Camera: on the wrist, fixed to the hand. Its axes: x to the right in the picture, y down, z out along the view.
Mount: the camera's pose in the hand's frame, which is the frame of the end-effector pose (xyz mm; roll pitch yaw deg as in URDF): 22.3 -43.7 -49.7 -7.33 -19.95 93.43
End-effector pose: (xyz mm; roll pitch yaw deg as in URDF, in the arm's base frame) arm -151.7 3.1 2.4 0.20 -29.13 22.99
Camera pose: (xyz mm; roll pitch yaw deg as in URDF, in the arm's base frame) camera -94.4 -19.9 -30.3 -37.69 -15.87 126.02
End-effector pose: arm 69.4 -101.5 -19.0 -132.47 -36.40 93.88
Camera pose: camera 78.0 -122.1 47.2 -125.37 50.89 56.63
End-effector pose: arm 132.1 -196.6 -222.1 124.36 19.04 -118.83
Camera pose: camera 180.7 -244.5 -237.0 152.85 -34.65 160.74
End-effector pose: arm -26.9 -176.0 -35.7 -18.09 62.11 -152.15
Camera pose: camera -36.4 -116.6 -71.2 55.90 -3.73 -62.31
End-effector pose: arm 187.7 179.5 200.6 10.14 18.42 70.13
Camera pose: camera 221.0 170.9 139.8 13.22 -29.55 153.20
